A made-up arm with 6 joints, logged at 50 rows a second.
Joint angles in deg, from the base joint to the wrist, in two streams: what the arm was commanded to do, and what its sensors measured. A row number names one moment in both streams.
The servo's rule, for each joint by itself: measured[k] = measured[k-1] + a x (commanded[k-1-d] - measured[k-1]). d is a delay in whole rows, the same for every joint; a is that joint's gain. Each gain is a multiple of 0.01, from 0.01 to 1. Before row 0 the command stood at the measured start. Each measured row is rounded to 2 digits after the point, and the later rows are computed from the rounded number. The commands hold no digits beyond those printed.
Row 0, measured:
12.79 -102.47 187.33 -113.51 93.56 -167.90
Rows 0 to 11, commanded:
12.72 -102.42 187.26 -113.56 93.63 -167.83
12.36 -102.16 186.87 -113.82 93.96 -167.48
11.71 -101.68 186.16 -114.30 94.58 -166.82
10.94 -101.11 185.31 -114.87 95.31 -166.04
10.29 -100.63 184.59 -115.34 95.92 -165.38
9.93 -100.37 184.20 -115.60 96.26 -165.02
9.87 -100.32 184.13 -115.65 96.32 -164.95
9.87 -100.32 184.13 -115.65 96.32 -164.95
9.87 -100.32 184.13 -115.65 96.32 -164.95
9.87 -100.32 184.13 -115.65 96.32 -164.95
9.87 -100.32 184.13 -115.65 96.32 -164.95
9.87 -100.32 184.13 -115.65 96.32 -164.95
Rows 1 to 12, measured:
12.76 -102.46 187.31 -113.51 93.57 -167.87
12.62 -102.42 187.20 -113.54 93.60 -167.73
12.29 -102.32 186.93 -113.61 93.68 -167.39
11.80 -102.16 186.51 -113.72 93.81 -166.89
11.26 -101.96 186.01 -113.87 93.98 -166.33
10.78 -101.75 185.54 -114.03 94.16 -165.85
10.45 -101.56 185.17 -114.18 94.33 -165.52
10.24 -101.40 184.90 -114.31 94.49 -165.31
10.11 -101.26 184.70 -114.43 94.64 -165.18
10.02 -101.14 184.55 -114.54 94.77 -165.09
9.97 -101.03 184.44 -114.64 94.89 -165.04
9.93 -100.94 184.36 -114.73 95.00 -165.01
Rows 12 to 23, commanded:
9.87 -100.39 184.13 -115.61 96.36 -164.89
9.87 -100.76 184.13 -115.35 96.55 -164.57
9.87 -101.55 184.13 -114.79 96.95 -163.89
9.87 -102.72 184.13 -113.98 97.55 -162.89
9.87 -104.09 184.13 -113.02 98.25 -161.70
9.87 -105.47 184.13 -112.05 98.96 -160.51
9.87 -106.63 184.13 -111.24 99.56 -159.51
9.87 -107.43 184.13 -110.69 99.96 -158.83
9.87 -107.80 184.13 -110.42 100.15 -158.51
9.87 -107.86 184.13 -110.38 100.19 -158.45
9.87 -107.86 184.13 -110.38 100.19 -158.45
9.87 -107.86 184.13 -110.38 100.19 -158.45
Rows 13 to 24, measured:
9.91 -100.87 184.30 -114.81 95.11 -164.97
9.90 -100.86 184.26 -114.86 95.23 -164.82
9.89 -100.95 184.23 -114.85 95.37 -164.48
9.88 -101.18 184.20 -114.77 95.54 -163.89
9.88 -101.56 184.18 -114.61 95.76 -163.08
9.88 -102.07 184.17 -114.38 96.02 -162.13
9.88 -102.66 184.16 -114.10 96.30 -161.16
9.88 -103.28 184.15 -113.79 96.59 -160.30
9.88 -103.87 184.14 -113.49 96.87 -159.64
9.88 -104.39 184.14 -113.21 97.14 -159.20
9.88 -104.84 184.14 -112.96 97.38 -158.92
9.88 -105.23 184.14 -112.73 97.60 -158.75

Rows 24 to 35, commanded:
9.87 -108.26 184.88 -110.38 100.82 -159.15
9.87 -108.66 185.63 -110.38 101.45 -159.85
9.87 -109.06 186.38 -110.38 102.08 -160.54
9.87 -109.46 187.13 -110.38 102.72 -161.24
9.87 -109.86 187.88 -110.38 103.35 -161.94
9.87 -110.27 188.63 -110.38 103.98 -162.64
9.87 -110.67 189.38 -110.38 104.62 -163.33
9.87 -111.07 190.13 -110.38 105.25 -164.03
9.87 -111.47 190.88 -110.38 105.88 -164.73
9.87 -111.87 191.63 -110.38 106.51 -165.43
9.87 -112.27 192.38 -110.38 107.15 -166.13
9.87 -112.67 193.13 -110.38 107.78 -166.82
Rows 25 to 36, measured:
9.88 -105.62 184.33 -112.52 97.86 -158.90
9.88 -106.02 184.67 -112.33 98.15 -159.25
9.88 -106.42 185.11 -112.15 98.46 -159.73
9.88 -106.82 185.64 -111.99 98.80 -160.29
9.88 -107.22 186.22 -111.85 99.16 -160.90
9.88 -107.62 186.85 -111.72 99.55 -161.54
9.88 -108.02 187.51 -111.60 99.96 -162.20
9.88 -108.42 188.19 -111.49 100.38 -162.88
9.88 -108.82 188.89 -111.39 100.82 -163.56
9.88 -109.22 189.60 -111.30 101.28 -164.25
9.88 -109.62 190.32 -111.22 101.75 -164.95
9.88 -110.02 191.05 -111.14 102.23 -165.64

